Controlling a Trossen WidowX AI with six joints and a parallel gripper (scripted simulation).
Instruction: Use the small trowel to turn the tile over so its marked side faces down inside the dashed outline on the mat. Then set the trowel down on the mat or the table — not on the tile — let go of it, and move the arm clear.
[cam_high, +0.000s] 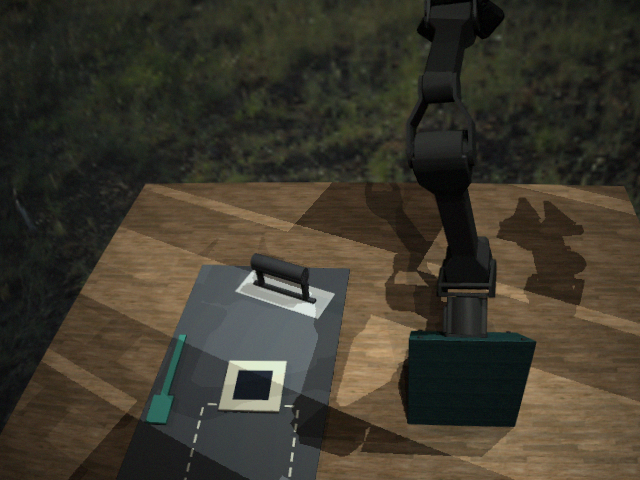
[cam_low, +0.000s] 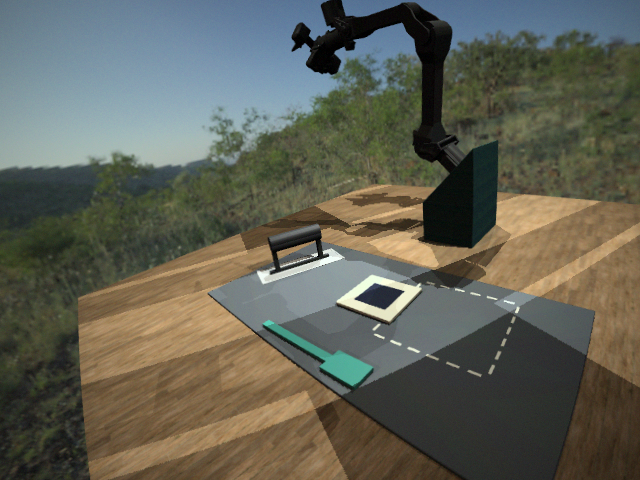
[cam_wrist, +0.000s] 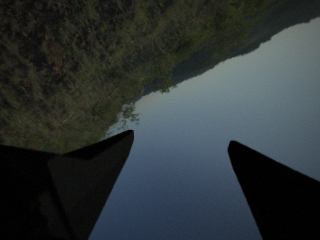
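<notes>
My gripper tip is 31 cm short of the pale grey flat trowel, 30 cm to the right of it and 51 cm above it. Round my gripper tip: tile (32 cm ahead, 54 cm to the left, 54 cm below); then green trowel (49 cm ahead, 57 cm to the left, 54 cm below); then dark mat (35 cm ahead, 54 cm to the left, 57 cm below).
</notes>
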